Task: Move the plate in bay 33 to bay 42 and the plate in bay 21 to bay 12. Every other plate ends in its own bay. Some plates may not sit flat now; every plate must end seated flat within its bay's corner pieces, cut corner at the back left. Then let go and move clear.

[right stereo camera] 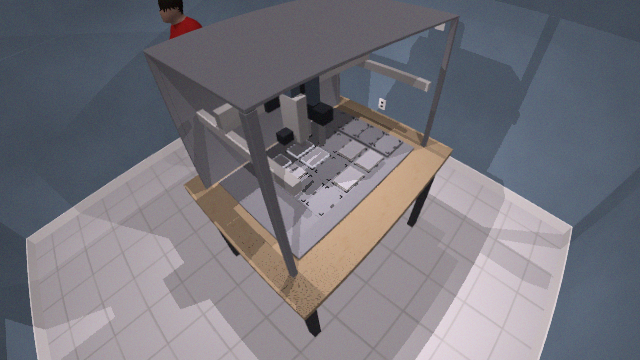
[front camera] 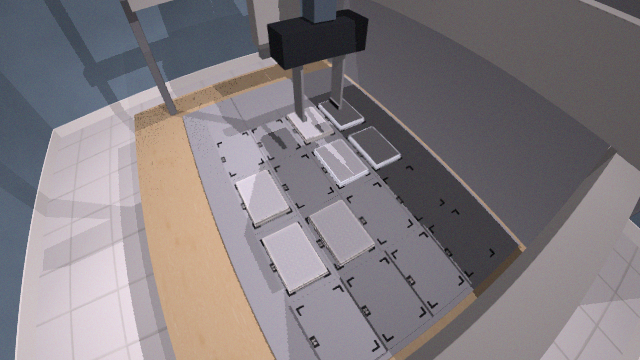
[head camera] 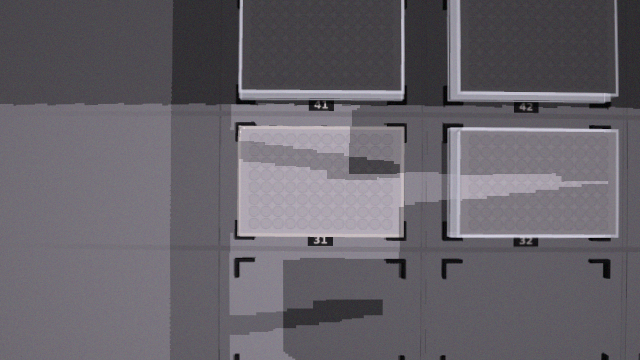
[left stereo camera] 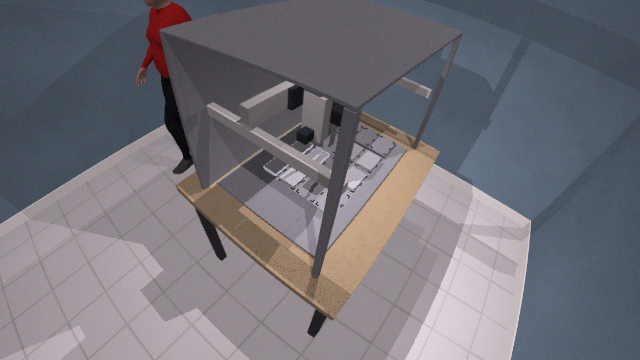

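Where they show: gripper, fingertip midpoint: (right stereo camera: 315, 140) (front camera: 318, 110); robot's base, origin of the base link: (right stereo camera: 321, 214) (front camera: 218, 144).
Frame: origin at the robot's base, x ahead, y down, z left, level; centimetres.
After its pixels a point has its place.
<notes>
My gripper (front camera: 320, 114) {x 19.4, y -16.0, z 21.2 cm} (right stereo camera: 322, 142) {x 19.4, y -16.0, z 21.2 cm} hangs above the deck with its jaws apart, nothing between them. In the front view its tips overlap the plates in bay 31 (front camera: 318, 131) {x 11.3, y -1.4, z 25.9 cm} (head camera: 320, 200) {x 6.4, y -1.4, z 24.3 cm} and bay 41 (front camera: 345, 117) {x 9.8, y -1.4, z 35.8 cm} (head camera: 321, 45) {x 6.4, y -1.4, z 35.9 cm}. The plate in bay 42 (front camera: 374, 146) {x 23.4, y -1.4, z 35.9 cm} (head camera: 535, 45) {x 22.5, y -1.4, z 36.1 cm} lies beside the bay 32 plate (front camera: 341, 161) {x 23.5, y -1.4, z 25.4 cm} (head camera: 535, 210) {x 22.5, y -1.4, z 23.6 cm}. The plate in bay 12 (front camera: 262, 197) {x 23.7, y -1.5, z 4.3 cm} lies within its corners. Bays 33 (front camera: 380, 205) {x 38.0, y 0.0, z 26.9 cm} and 21 (head camera: 340, 280) {x 8.0, y 0.0, z 17.9 cm} hold no plate. The cut corners are too small to make out.
Plates in bay 13 (front camera: 295, 257) {x 39.9, y -1.4, z 4.4 cm} and bay 23 (front camera: 341, 232) {x 39.8, y -1.6, z 15.0 cm} lie toward the front view's lower middle. The parked pipetting stage (right stereo camera: 294, 117) stands beside the gripper. Corner posts (left stereo camera: 337, 190) {x -27.0, y -48.8, z -11.4 cm} (right stereo camera: 267, 190) {x -26.7, y -48.6, z -11.6 cm} hold up the roof (left stereo camera: 310, 45) {x -10.1, y -69.1, z 11.0 cm}. A person in red (left stereo camera: 167, 30) stands behind.
</notes>
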